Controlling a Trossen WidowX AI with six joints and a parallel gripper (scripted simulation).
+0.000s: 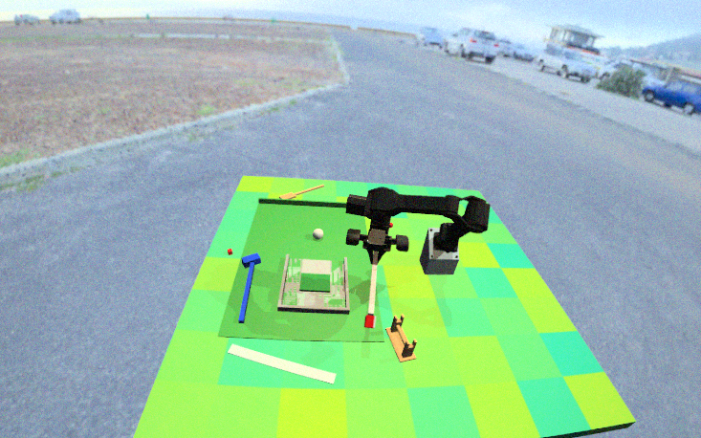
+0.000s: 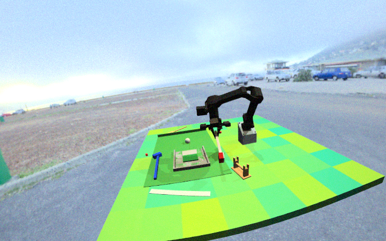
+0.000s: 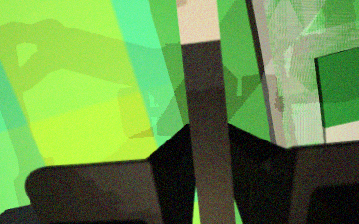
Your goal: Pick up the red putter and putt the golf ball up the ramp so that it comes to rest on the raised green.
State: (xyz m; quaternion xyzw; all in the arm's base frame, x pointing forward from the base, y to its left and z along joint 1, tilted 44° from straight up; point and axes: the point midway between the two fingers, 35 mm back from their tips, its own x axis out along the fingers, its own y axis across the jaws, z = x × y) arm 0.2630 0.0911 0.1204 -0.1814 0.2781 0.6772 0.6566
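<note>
The red putter lies 1 cm ahead of my gripper tip, 11 cm to the left of it and 1 cm above it. Also, from my gripper tip: wooden stand (8 cm behind, 20 cm to the left, 10 cm below); white bar (25 cm ahead, 29 cm to the left, 13 cm below); white golf ball (19 cm ahead, 27 cm to the right, 10 cm below).
</note>
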